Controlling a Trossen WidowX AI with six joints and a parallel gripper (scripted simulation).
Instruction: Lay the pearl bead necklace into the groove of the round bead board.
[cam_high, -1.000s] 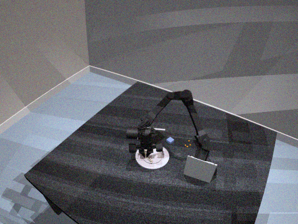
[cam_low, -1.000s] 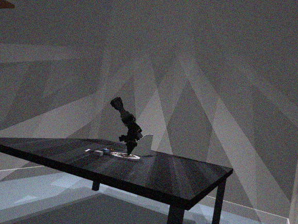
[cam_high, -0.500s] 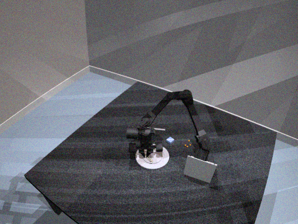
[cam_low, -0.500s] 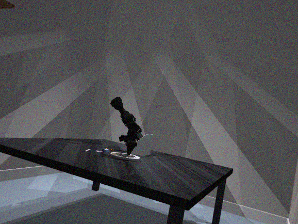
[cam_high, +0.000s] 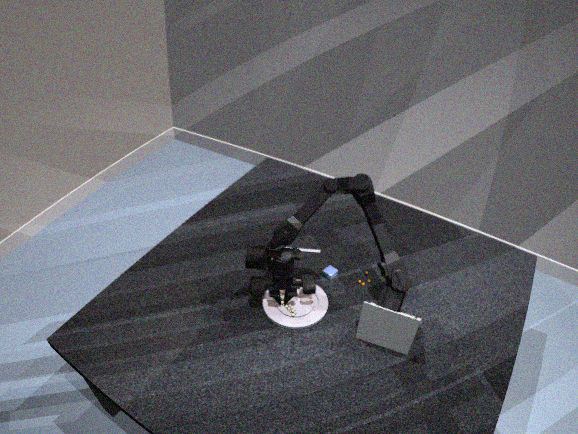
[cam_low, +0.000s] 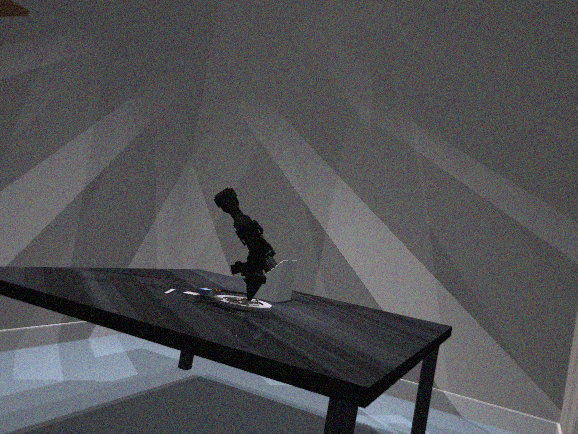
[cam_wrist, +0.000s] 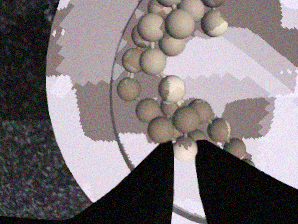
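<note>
The round white bead board is 40 mm to the right of my gripper tip, 20 mm behind it and 10 mm below it. Also, from my gripper tip: small white block 140 mm ahead, 130 mm to the right, 10 mm below; small blue cube 210 mm to the right, 50 mm behind, 10 mm below; thin white stick 260 mm to the right, 90 mm ahead, 20 mm below.
</note>
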